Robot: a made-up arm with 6 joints.
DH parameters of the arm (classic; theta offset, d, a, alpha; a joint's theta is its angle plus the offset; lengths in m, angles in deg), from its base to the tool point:
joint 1: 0 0.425 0 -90
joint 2: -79.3 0 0.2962 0
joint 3: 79.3 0 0.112 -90
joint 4: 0 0.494 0 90
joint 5: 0 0 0.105 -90
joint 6: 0 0.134 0 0
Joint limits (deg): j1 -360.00..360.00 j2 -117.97..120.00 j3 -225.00..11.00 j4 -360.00..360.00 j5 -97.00..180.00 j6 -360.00..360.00
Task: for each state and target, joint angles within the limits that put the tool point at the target. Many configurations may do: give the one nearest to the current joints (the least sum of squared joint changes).
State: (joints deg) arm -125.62 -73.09 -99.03 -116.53 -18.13 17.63
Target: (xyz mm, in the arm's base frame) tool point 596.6 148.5 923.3
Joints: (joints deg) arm -152.50 -97.14 -109.58 -111.95 -27.45 17.63
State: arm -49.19 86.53 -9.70 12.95 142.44 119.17
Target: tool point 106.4 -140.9 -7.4
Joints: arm -59.31 68.47 -61.69 6.60 126.64 119.17
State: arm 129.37 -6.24 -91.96 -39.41 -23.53 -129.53
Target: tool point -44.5 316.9 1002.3
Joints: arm 85.55 -38.60 -57.34 -23.96 -56.19 -129.53
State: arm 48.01 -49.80 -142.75 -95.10 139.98 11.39
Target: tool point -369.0 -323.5 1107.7
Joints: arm 21.48 -49.78 -145.39 -101.91 123.03 11.39
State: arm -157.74 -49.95 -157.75 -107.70 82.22 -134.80
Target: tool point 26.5 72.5 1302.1
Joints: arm -166.36 -49.83 -106.64 -102.61 60.82 -134.80
